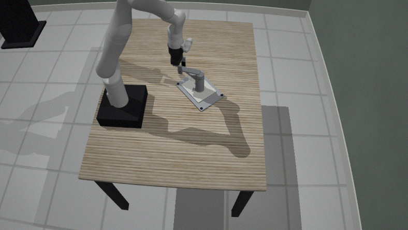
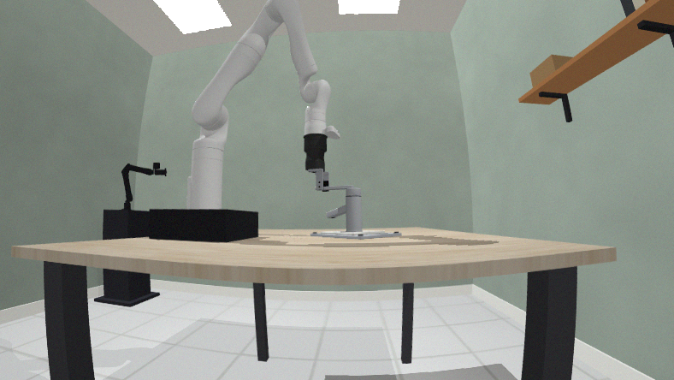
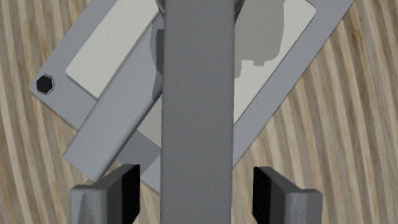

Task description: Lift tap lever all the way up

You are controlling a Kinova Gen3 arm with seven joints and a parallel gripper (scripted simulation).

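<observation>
Right now my hand is 40 mm short of the lever, 10 mm to the left of it and 10 mm above it. Round my hand: plate (150 mm below, 100 mm ahead, 30 mm to the right); grey tap (70 mm ahead, 50 mm below).
</observation>
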